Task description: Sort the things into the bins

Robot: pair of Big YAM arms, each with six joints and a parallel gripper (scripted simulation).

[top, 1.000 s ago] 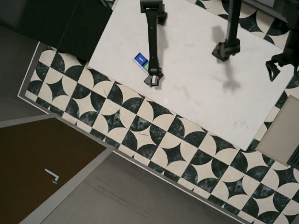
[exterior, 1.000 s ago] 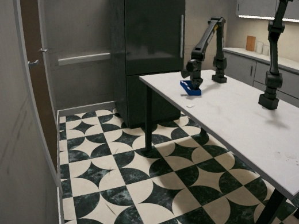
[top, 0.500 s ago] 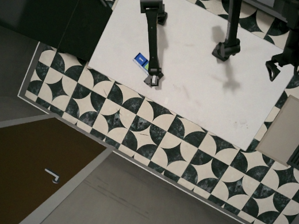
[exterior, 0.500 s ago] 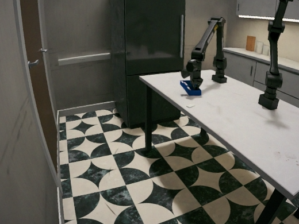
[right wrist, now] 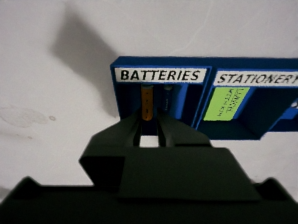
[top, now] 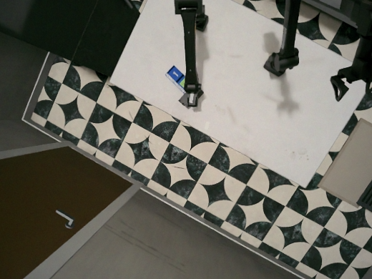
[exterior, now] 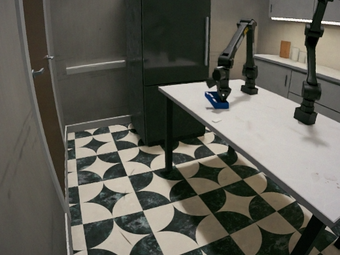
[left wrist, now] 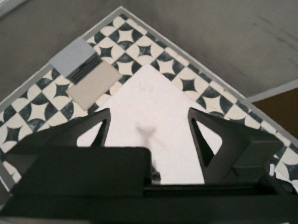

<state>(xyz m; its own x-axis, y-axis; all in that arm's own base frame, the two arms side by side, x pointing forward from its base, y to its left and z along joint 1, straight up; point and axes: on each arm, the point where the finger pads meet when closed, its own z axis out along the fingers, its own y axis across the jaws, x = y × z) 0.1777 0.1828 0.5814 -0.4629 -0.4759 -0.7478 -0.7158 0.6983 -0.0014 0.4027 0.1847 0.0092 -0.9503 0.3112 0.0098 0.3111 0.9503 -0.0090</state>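
Right now the orange cylinder is 10 mm ahead of my right hand and 20 mm below it. Round my right hand: white piece 140 mm ahead, 170 mm to the left, 30 mm below; then tiny grey piece 40 mm behind, 180 mm to the right, 20 mm below; then green piece 20 mm behind, 90 mm to the right, 20 mm below.
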